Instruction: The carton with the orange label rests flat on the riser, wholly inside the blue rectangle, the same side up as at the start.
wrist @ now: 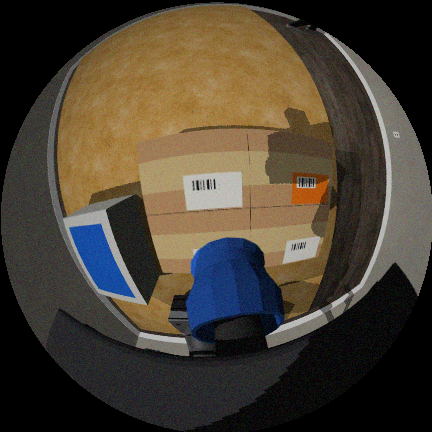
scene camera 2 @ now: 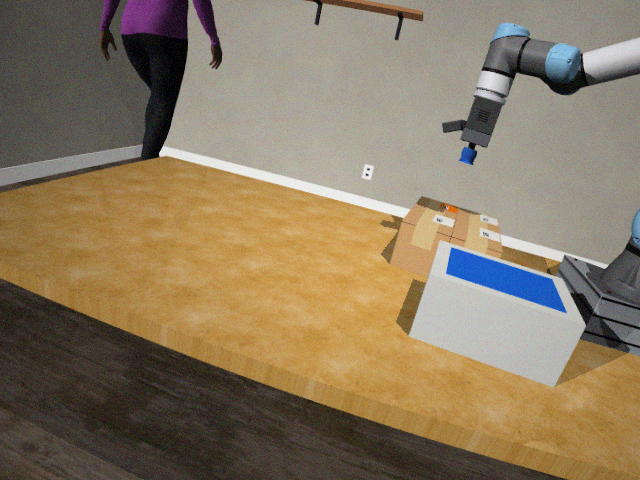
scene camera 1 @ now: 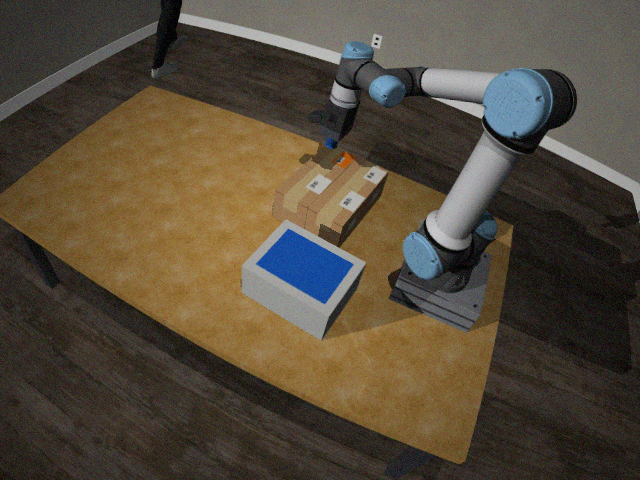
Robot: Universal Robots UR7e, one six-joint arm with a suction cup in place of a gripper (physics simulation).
Labels:
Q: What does the suction cup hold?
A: Nothing.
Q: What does the grey riser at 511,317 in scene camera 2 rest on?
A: The table.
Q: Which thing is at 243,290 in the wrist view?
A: The suction cup.

